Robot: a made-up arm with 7 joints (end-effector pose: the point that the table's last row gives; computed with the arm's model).
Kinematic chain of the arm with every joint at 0, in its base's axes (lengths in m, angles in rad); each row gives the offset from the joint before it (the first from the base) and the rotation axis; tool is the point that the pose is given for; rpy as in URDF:
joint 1: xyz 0 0 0.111 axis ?
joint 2: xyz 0 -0.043 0.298 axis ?
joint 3: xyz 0 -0.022 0.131 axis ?
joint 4: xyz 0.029 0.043 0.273 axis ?
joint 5: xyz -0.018 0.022 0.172 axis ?
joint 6: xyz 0 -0.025 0.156 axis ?
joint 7: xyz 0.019 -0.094 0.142 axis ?
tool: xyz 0 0 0 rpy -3.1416 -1.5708 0
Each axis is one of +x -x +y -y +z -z.
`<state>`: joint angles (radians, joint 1 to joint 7).
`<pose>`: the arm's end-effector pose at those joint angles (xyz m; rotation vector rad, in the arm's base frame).
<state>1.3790 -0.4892 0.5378 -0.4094 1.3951 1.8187 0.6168</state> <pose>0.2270 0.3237 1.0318 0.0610 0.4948 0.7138</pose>
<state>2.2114 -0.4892 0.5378 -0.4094 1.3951 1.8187 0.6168</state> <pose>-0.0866 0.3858 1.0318 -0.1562 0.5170 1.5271</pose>
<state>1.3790 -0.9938 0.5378 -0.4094 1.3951 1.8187 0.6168</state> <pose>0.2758 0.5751 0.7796 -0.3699 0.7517 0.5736</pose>
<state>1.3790 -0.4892 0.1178 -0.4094 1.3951 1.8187 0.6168</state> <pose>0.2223 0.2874 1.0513 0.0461 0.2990 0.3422</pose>
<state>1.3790 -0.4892 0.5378 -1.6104 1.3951 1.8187 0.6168</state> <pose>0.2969 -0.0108 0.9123 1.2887 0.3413 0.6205</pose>
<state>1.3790 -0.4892 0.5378 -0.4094 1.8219 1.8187 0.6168</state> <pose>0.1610 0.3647 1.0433 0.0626 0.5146 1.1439</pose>
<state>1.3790 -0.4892 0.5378 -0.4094 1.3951 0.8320 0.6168</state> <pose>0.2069 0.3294 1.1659 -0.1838 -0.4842 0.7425</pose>
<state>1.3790 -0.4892 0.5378 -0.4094 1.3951 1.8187 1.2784</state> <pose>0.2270 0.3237 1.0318 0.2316 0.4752 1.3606</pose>
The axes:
joint 1: +z
joint 2: -y
joint 3: +z
joint 4: +y
joint 5: +z
joint 6: -y
joint 7: +x

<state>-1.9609 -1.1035 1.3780 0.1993 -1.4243 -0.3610 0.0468</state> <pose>-0.3675 -0.7016 0.7863 1.8171 -2.4016 -0.0867</pose>
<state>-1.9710 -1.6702 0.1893 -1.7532 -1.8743 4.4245 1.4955</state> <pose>-0.1975 -0.1400 0.5863 2.3923 1.1833 0.2246</pose>
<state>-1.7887 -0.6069 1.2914 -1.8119 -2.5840 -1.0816 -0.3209</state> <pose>-0.2963 0.1373 0.6091 0.2825 2.0404 -0.5447</pose>
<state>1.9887 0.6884 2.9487 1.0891 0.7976 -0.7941 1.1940</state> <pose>0.3020 -0.5846 0.4712 -0.8992 1.9768 1.1076</pose>
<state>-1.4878 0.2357 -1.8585 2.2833 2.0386 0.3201 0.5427</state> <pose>-0.3960 -0.0285 0.4303 1.4787 0.6306 -1.9707</pose>
